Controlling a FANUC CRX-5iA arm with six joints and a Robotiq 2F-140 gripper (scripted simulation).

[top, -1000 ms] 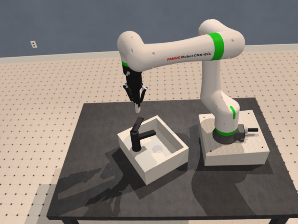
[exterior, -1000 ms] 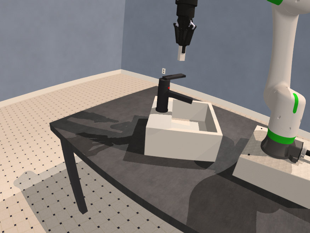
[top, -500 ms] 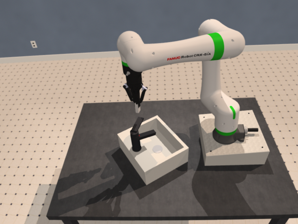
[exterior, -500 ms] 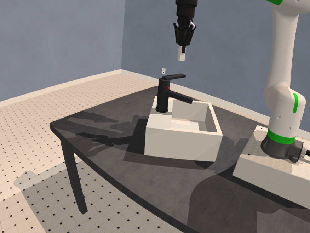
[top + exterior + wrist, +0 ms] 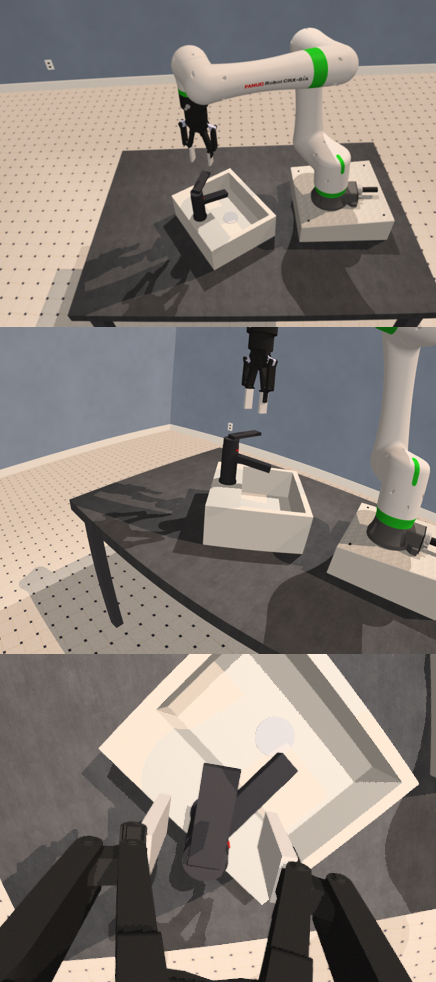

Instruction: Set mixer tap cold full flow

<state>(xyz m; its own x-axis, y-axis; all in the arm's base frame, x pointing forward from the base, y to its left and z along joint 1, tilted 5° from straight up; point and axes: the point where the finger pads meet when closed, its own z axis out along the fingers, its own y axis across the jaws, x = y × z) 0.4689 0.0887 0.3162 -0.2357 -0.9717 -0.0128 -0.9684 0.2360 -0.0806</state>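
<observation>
Now: the lever 1 cm ahead of my hand, 3 cm to the left of it and 10 cm below it. The rest, counted from my hand: white basin: 7 cm behind, 34 cm below; black mixer tap: 5 cm to the left, 15 cm below.
</observation>
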